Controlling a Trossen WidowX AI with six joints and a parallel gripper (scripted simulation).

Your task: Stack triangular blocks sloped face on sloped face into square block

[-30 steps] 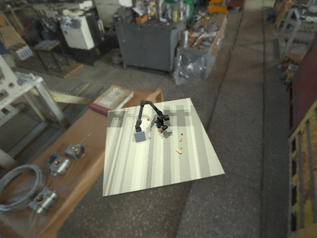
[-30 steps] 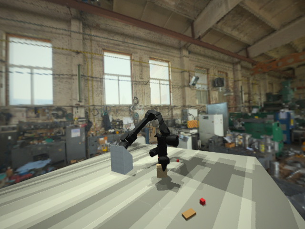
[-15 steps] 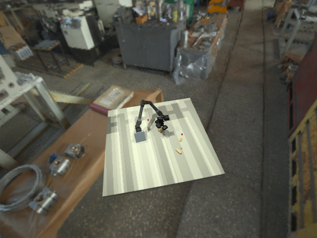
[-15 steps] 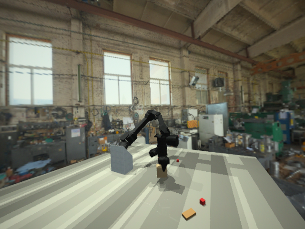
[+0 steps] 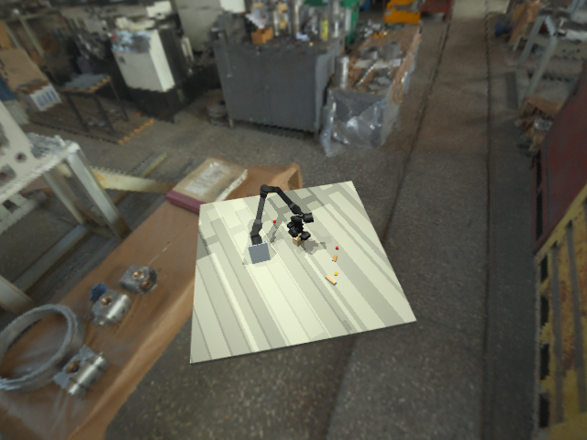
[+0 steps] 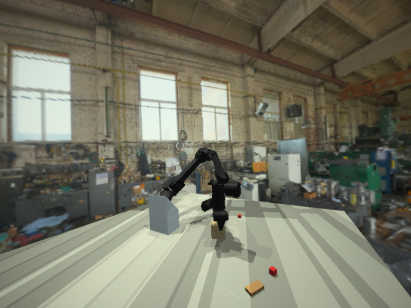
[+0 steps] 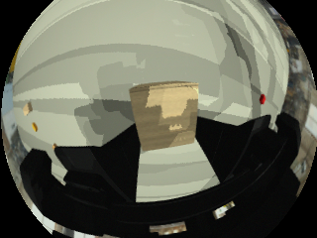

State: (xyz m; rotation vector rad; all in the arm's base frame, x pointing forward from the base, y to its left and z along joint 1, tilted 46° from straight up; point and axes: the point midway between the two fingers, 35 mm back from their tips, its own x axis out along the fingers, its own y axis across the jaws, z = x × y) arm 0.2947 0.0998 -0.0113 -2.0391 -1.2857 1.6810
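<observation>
Right now the triangular block is 10 mm above my gripper tip.
</observation>
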